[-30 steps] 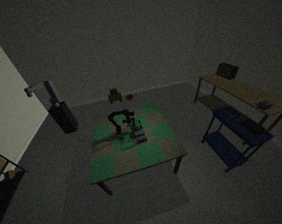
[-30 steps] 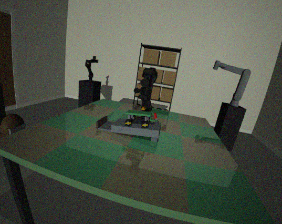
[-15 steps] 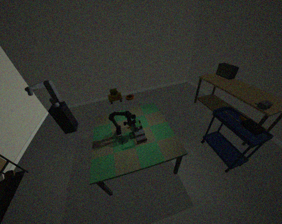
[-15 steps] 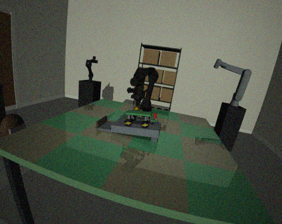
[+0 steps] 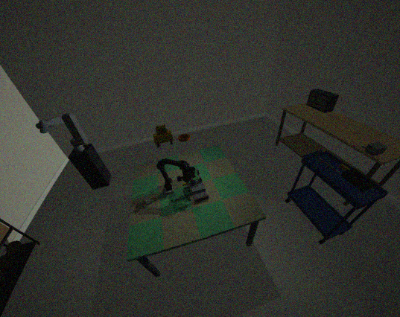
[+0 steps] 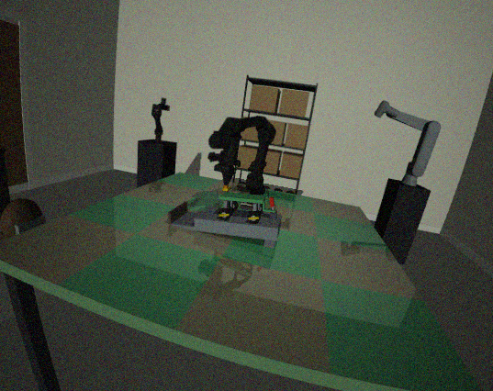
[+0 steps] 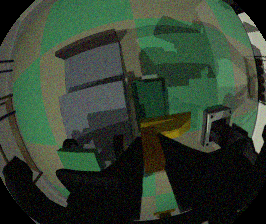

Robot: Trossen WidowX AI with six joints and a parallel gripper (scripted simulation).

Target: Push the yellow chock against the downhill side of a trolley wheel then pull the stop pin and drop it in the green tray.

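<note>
My gripper tip is now 21 cm to the right of the red-headed stop pin, 9 cm short of it and 3 cm above it. The rest, counted from my gripper tip: dark green tray: 16 cm below, 2 cm behind; then yellow chock: 2 cm behind, 1 cm below; then grey ramp: 11 cm below, 11 cm ahead, 10 cm to the left.
</note>
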